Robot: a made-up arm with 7 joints.
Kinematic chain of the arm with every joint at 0, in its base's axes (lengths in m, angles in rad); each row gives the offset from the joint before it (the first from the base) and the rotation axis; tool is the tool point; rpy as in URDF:
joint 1: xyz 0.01 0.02 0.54 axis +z
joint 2: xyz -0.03 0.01 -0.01 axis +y
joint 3: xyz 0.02 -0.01 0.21 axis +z
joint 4: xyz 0.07 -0.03 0 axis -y
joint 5: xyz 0.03 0 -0.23 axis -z
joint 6: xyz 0.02 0 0 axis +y
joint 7: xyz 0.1 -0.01 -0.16 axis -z
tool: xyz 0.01 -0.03 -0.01 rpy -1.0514 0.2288 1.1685
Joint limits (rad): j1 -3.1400..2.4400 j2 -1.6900..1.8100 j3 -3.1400..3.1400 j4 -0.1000..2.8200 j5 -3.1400..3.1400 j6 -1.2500..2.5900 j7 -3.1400..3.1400
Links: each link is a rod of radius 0.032 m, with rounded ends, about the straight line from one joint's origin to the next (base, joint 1, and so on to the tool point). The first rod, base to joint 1, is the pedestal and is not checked.
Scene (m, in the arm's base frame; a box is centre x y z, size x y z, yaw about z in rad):
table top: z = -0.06
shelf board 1: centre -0 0.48 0.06 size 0.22 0.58 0.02 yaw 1.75
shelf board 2: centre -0 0.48 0.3 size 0.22 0.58 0.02 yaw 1.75
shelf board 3: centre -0 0.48 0.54 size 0.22 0.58 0.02 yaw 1.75
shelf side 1: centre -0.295 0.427 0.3 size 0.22 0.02 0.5 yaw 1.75
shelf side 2: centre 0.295 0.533 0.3 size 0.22 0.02 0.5 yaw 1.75
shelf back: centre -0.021 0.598 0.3 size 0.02 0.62 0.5 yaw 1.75
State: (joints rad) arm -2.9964 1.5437 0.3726 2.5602 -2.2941 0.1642 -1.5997
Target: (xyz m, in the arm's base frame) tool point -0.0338 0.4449 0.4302
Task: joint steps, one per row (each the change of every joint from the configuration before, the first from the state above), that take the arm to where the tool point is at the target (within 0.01 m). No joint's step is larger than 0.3 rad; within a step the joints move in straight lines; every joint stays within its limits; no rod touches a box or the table.
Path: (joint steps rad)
1: 0.2759 -0.0153 0.0646 -0.1830 -0.0457 -0.0852 0.0006
2: 0.2759 -0.0153 0.0646 -0.1831 -0.0457 -0.0852 0.0006
3: 0.2759 -0.0153 0.0646 -0.1830 -0.0458 -0.0851 0.0006
4: 0.2759 -0.0153 0.0646 -0.1831 -0.0457 -0.0852 0.0006
5: 0.2759 -0.0153 0.0646 -0.1830 -0.0457 -0.0852 0.0006
6: 0.2759 -0.0152 0.0646 -0.1830 -0.0457 -0.0852 0.0006
7: 0.2759 -0.0153 0.0646 -0.1831 -0.0458 -0.0852 0.0006
8: 0.2759 -0.0153 0.0646 -0.1830 -0.0457 -0.0852 0.0006
9: 0.2759 -0.0153 0.0646 -0.1831 -0.0457 -0.0851 0.0006
10: 0.1494 0.1346 0.0985 0.0794 0.0954 0.2533 0.0112
11: 0.1495 0.1347 0.0984 0.0793 0.0954 0.2533 0.0111
12: 0.1495 0.1346 0.0985 0.0793 0.0954 0.2534 0.0112

